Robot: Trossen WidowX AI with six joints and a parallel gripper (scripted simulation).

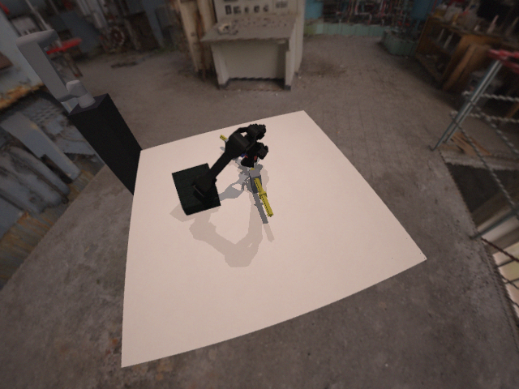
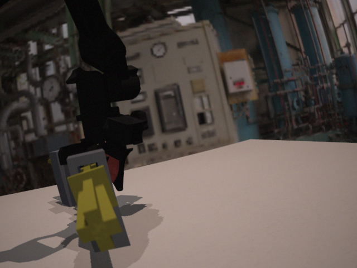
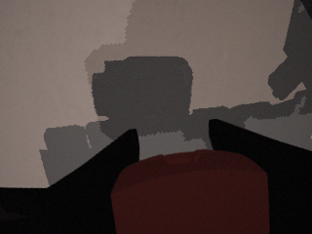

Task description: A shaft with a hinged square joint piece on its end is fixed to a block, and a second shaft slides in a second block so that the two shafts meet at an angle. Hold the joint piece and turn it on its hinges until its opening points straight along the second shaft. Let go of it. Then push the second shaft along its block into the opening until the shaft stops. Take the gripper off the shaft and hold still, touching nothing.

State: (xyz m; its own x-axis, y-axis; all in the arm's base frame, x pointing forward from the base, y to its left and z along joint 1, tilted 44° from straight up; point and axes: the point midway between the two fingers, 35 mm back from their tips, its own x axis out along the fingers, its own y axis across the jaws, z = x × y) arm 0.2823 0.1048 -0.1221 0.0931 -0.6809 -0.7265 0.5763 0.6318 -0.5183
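Now: gripper tip 50 mm below the dark red joint piece, 10 mm to the right of it and 10 mm past it.
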